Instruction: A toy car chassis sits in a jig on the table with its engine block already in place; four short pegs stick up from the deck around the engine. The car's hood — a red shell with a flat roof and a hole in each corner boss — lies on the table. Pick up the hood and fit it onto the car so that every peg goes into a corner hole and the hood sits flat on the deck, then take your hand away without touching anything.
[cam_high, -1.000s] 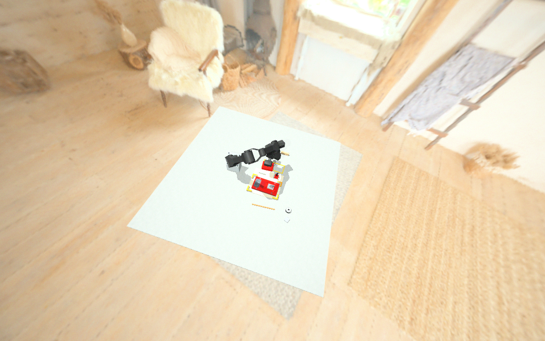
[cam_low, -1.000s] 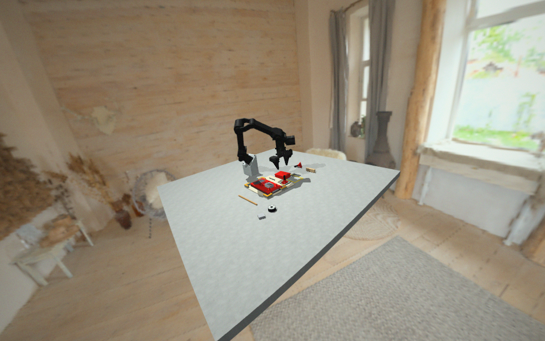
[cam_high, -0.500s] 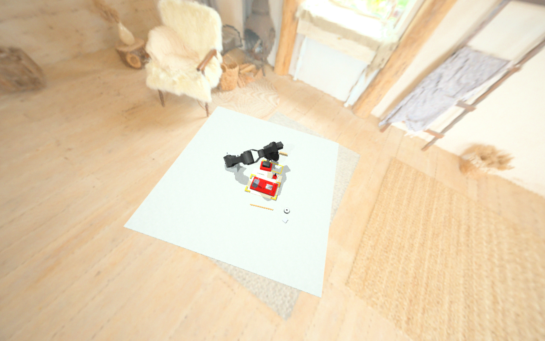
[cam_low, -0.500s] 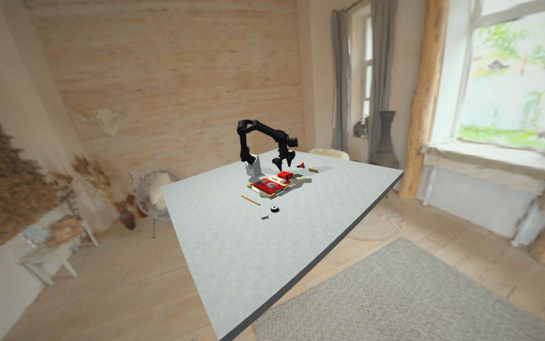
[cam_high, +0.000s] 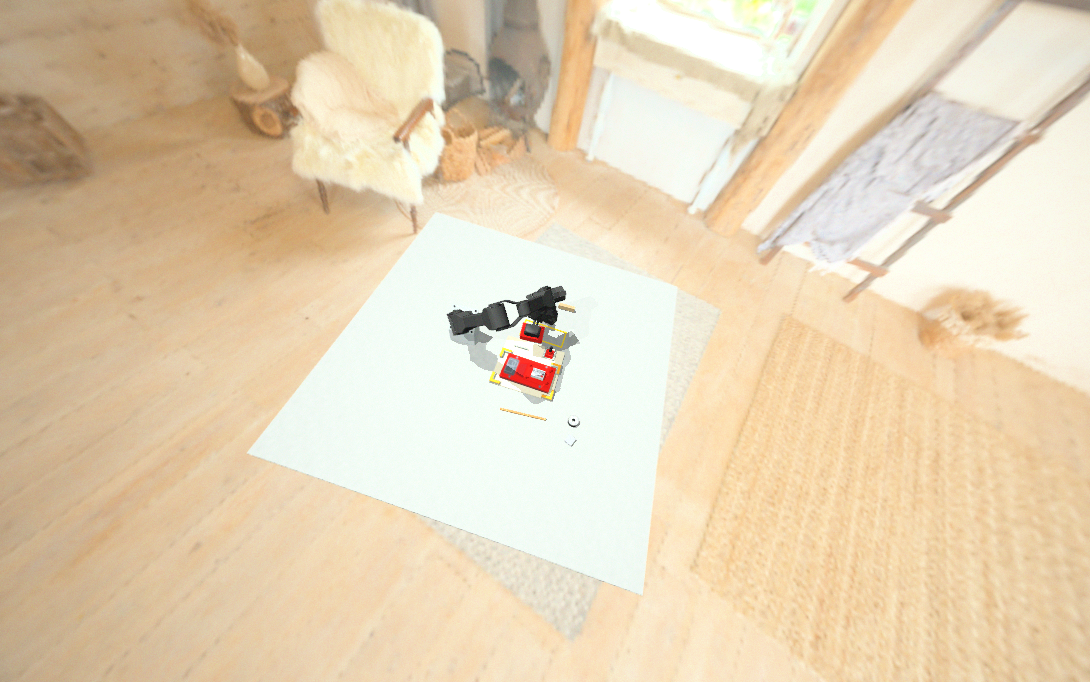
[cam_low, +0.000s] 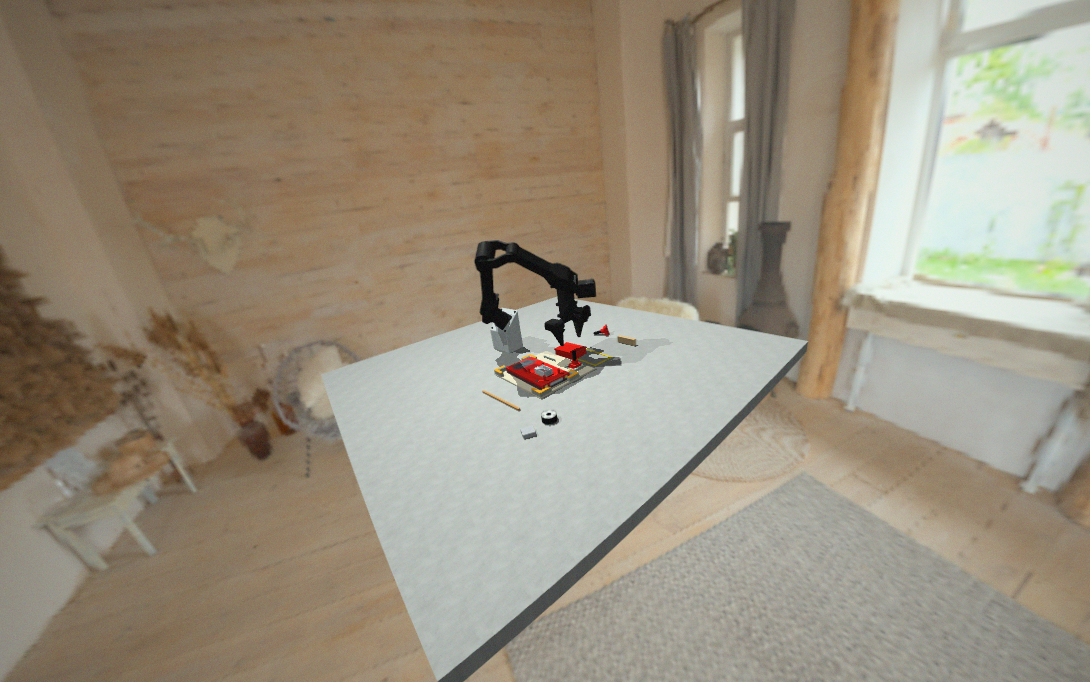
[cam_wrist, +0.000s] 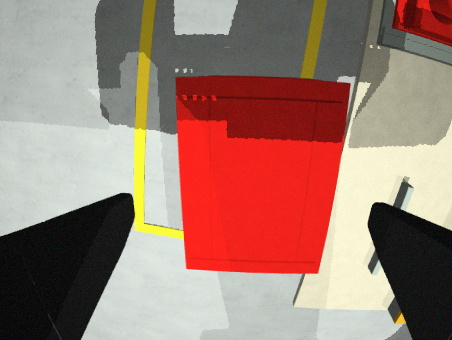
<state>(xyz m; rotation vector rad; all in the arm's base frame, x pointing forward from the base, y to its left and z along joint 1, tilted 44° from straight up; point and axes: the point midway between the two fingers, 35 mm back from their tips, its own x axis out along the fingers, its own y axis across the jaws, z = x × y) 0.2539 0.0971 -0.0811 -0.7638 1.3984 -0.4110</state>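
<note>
Right now my gripper tip is 3 cm above the red hood. Also, from my gripper tip: grey holder 10 cm ahead, 7 cm to the right, 1 cm below; wooden block 19 cm to the left, 9 cm ahead, 4 cm below; thin wooden stick 35 cm to the right, 10 cm ahead, 4 cm below.
</note>
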